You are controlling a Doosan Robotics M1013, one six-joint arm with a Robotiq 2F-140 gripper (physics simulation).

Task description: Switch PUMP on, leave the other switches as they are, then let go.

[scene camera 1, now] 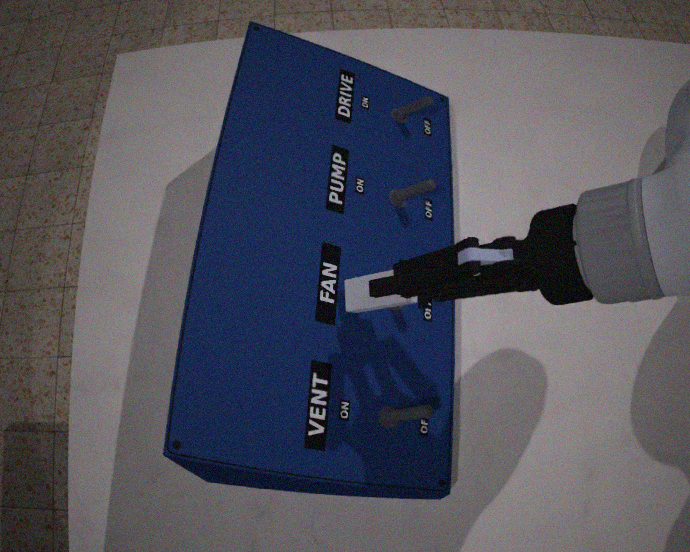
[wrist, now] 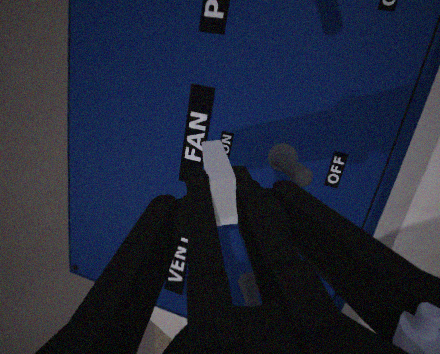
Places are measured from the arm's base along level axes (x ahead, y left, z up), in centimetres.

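Pixels of known places: gripper, fingertip midpoint: (scene camera 1: 350,296) (wrist: 212,158).
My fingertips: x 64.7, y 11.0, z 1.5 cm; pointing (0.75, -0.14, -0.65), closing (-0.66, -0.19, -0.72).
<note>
For each thing: its top centre in the pictures, then the offset to it from my fingertips. Level surfaces: height alone.
- PUMP lever, top centre: (scene camera 1: 417,180) dy -12.6, dx -7.3, dz +0.7 cm
- PUMP label, top centre: (scene camera 1: 337,175) dy -13.4, dx +0.9, dz +0.5 cm
- DRIVE lever, top centre: (scene camera 1: 416,96) dy -24.6, dx -8.3, dz +0.7 cm
- VENT lever, top centre: (scene camera 1: 411,409) dy +11.3, dx -5.1, dz +0.7 cm
- FAN lever, top centre: (wrist: 277,170) dy -0.7, dx -6.2, dz +0.7 cm
- FAN label, top centre: (wrist: 191,137) (scene camera 1: 328,280) dy -1.4, dx +2.0, dz +0.5 cm
- white table, surface height: dz -12.3 cm
The blue switch panel (scene camera 1: 258,230) (wrist: 125,100) carries four levers. The PUMP lever (scene camera 1: 413,191) leans to its OFF side, beside the PUMP label (scene camera 1: 337,179); part of that label (wrist: 215,15) shows at the top of the wrist view. The DRIVE lever (scene camera 1: 412,109) and VENT lever (scene camera 1: 407,414) also lean to OFF. The FAN lever (wrist: 291,164) leans towards OFF in the wrist view and is mostly hidden in the scene view. My gripper (scene camera 1: 376,291) (wrist: 212,158) is shut and empty. Its pale fingertips are over the panel near the FAN label (scene camera 1: 328,283) (wrist: 197,134), apart from the PUMP lever.
The panel stands on a white table (scene camera 1: 575,115) with a tiled floor (scene camera 1: 46,172) beyond. My arm (scene camera 1: 615,238) reaches in from the right in the scene view. Shadows of the arm and gripper fall across the panel and the table.
</note>
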